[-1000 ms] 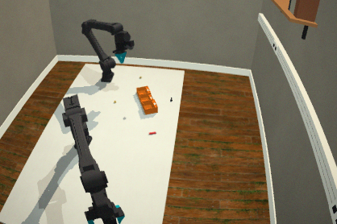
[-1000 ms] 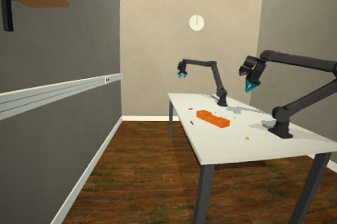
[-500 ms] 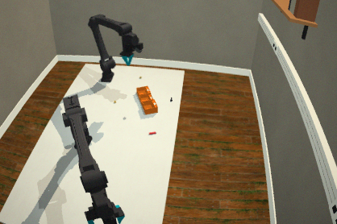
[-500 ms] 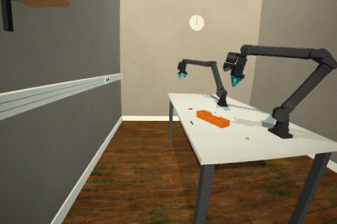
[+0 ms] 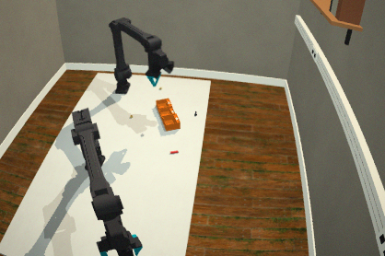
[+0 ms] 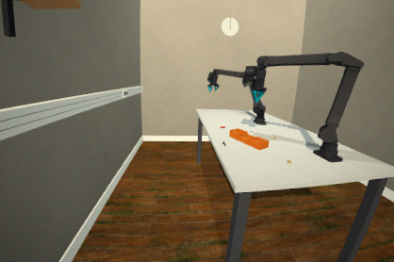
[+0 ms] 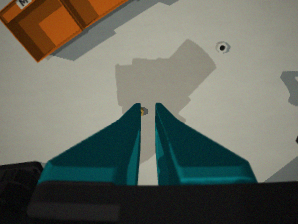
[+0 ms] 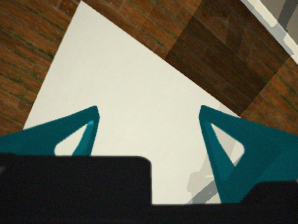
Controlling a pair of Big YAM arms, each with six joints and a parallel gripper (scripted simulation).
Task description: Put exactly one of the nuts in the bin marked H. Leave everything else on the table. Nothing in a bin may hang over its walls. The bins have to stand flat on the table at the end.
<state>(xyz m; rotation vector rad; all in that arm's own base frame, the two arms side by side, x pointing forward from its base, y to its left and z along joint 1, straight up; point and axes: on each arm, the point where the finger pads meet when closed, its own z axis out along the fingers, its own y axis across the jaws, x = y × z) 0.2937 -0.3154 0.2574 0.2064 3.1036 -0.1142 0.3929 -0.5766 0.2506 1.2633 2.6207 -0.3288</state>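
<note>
Now: left hand 60 mm short of the orange bin row, 50 mm to the right of it and 240 mm above it.
</note>
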